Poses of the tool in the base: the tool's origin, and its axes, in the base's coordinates. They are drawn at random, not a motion.
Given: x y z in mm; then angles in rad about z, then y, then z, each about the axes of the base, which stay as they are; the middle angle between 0 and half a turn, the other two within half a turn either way.
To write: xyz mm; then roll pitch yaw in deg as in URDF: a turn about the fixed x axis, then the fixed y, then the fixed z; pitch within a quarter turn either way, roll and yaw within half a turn. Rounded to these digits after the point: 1 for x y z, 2 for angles.
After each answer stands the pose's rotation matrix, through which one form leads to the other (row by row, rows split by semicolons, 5 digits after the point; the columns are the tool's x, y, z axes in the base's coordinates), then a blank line. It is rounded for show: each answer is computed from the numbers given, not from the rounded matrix.
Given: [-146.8 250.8 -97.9 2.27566 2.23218 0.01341]
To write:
[-146.8 250.8 -97.9 135.62 -30.75 63.18]
0.38771 0.47649 0.78907; 0.76697 -0.64160 0.01058; 0.51131 0.60109 -0.61421

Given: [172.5 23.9 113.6 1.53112 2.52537 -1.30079]
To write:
[172.5 23.9 113.6 144.71 1.31 17.33]
0.95438 0.25573 0.15416; 0.29772 -0.77530 -0.55702; -0.02293 0.57750 -0.81607

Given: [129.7 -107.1 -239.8 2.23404 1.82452 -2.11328]
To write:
[129.7 -107.1 -239.8 108.22 -36.58 -42.18]
0.59508 -0.62940 -0.49974; -0.53917 0.14845 -0.82901; 0.59596 0.76277 -0.25101

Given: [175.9 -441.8 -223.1 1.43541 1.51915 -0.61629]
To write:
[175.9 -441.8 -223.1 87.01 7.75 54.29]
0.57841 0.03628 0.81494; 0.80453 0.13971 -0.57724; -0.13479 0.98953 0.05162

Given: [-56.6 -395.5 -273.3 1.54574 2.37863 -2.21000]
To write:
[-56.6 -395.5 -273.3 136.29 0.99 -35.59]
0.81312 -0.41094 -0.41226; -0.58184 -0.59486 -0.55463; -0.01731 0.69085 -0.72279

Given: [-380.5 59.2 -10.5 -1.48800 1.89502 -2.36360]
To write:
[-380.5 59.2 -10.5 -108.64 4.50 133.06]
-0.68068 0.28419 -0.67521; 0.72838 0.16391 -0.66528; -0.07839 -0.94465 -0.31857

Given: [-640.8 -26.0 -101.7 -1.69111 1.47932 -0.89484]
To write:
[-640.8 -26.0 -101.7 -84.72 -6.86 -141.90]
-0.78133 -0.03689 0.62303; -0.61257 -0.14584 -0.77685; 0.11952 -0.98862 0.09135

